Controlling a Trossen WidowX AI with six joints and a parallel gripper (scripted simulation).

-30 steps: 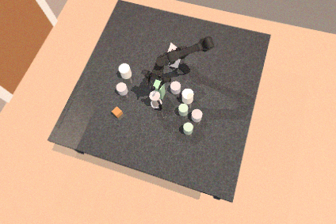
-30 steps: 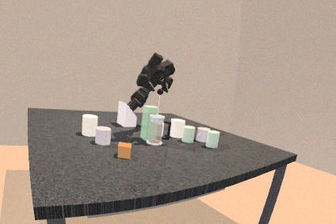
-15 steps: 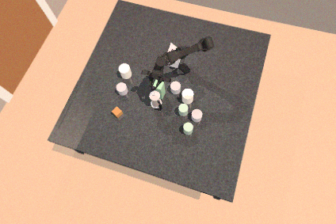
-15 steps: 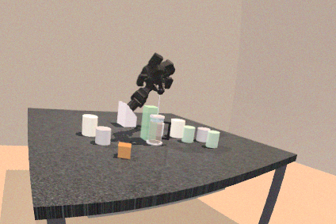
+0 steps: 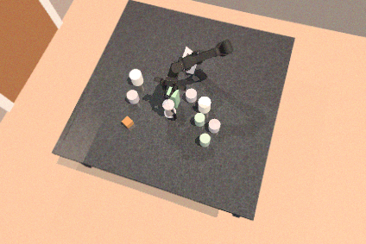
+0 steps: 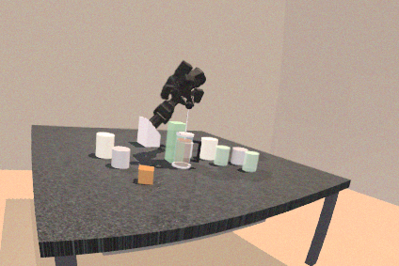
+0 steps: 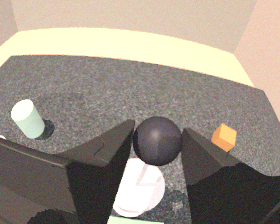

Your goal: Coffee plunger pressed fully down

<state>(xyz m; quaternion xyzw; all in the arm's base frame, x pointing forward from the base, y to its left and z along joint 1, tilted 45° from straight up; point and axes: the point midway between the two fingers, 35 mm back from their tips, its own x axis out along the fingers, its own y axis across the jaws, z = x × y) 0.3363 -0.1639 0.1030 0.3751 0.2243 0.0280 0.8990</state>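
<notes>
The coffee press lies 10 mm to the left of my gripper tip and 130 mm below it. Round my gripper tip: tall pale green block 80 mm behind, 10 mm to the left, 170 mm below; orange cube 130 mm ahead, 250 mm to the right, 230 mm below.
</notes>
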